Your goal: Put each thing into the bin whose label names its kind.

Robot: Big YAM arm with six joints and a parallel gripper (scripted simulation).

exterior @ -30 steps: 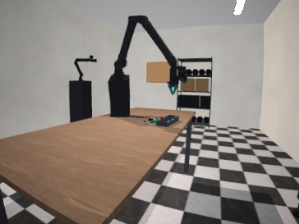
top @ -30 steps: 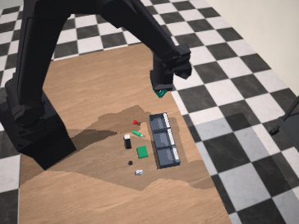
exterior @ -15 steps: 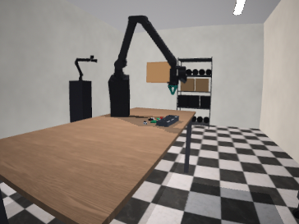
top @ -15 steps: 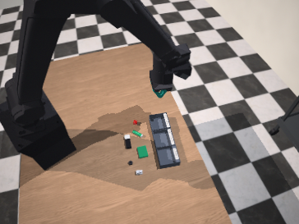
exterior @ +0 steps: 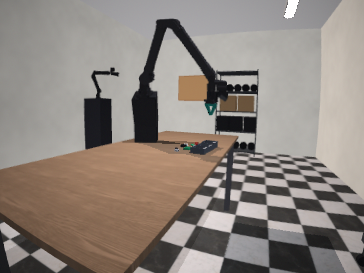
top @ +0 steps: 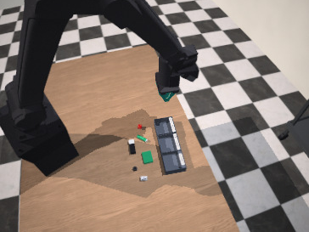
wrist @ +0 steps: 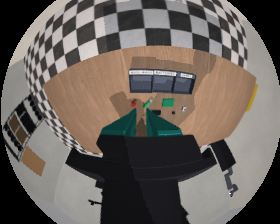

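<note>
Right now my hand is 10 cm past the red die, 6 cm to the right of it and 21 cm above it. From my hand the other things lie so: green battery: 11 cm behind, 21 cm below; bin row: 2 cm behind, 8 cm to the right, 20 cm below; flat green square: 13 cm behind, 9 cm to the right, 21 cm below.
</note>
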